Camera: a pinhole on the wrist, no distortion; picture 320 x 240 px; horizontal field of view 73.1 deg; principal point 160.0 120.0 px. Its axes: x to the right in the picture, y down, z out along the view. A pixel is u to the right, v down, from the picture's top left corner.
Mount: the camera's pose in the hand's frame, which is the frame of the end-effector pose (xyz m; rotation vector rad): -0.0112 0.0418 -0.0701 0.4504 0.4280 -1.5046
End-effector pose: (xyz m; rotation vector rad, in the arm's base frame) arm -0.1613 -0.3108 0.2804 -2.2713 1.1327 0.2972
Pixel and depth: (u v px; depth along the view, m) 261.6 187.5 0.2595
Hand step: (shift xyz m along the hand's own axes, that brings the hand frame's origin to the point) 0.0708 -0.1986 0.0859
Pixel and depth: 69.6 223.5 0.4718
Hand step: 0.2066 -0.0389 0.4387
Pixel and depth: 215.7 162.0 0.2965
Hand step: 0.0460 -0.1801 0.1411
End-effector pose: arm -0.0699 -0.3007 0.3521 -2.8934 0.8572 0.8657
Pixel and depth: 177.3 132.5 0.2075
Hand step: -0.0004 -0.0827 0.0968
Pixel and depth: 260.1 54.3 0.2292
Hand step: -0.0802 -0.1714 0.0658
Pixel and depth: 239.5 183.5 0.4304
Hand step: 0.1158 -0.3197 0.2120
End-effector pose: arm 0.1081 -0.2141 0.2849 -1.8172 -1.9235 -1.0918
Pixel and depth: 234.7 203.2 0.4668
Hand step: 0.1689 -0.3408 0.2422
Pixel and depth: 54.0 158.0 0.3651
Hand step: 0.0459 -0.0001 0.3356
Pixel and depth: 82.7 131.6 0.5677
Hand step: 0.0100 -0.0884 0.5191
